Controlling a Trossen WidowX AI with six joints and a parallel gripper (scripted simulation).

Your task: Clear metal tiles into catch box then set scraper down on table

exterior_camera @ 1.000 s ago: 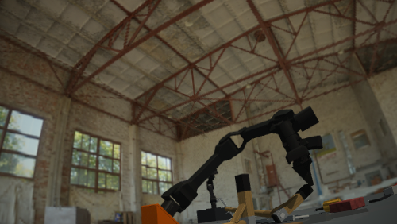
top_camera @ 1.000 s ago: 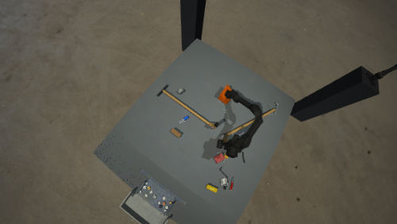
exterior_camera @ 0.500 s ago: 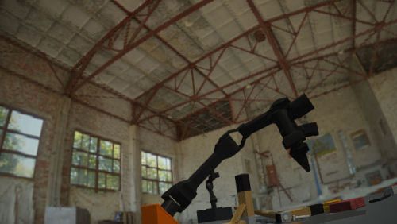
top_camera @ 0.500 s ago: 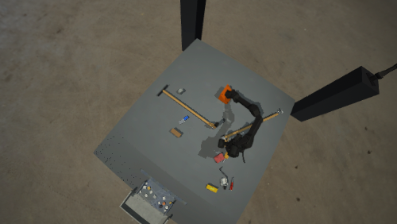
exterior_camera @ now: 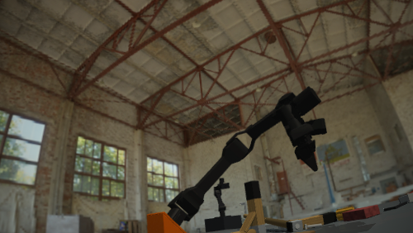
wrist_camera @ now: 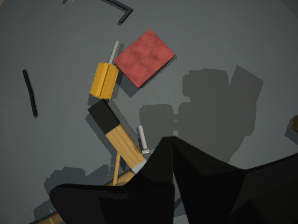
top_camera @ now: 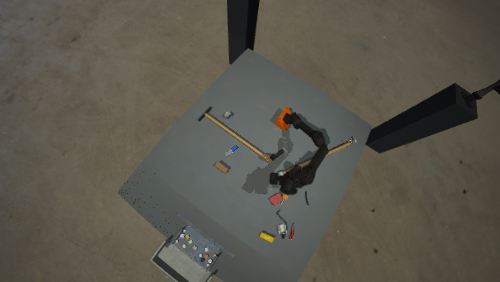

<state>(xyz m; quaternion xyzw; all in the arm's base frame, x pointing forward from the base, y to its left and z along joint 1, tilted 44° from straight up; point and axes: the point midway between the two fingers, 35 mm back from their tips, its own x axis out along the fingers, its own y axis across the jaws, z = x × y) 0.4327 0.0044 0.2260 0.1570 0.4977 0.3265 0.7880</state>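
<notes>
Right now the long scraper is 400 mm to the right of my gripper tip, 160 mm behind it and 80 mm below it. The rest, counted from my gripper tip: red block 130 mm below, 80 mm ahead, 40 mm to the left; then long wooden-handled tool 280 mm behind, 200 mm to the left, 100 mm below; then red tool 220 mm to the left, 200 mm ahead, 130 mm below.
</notes>
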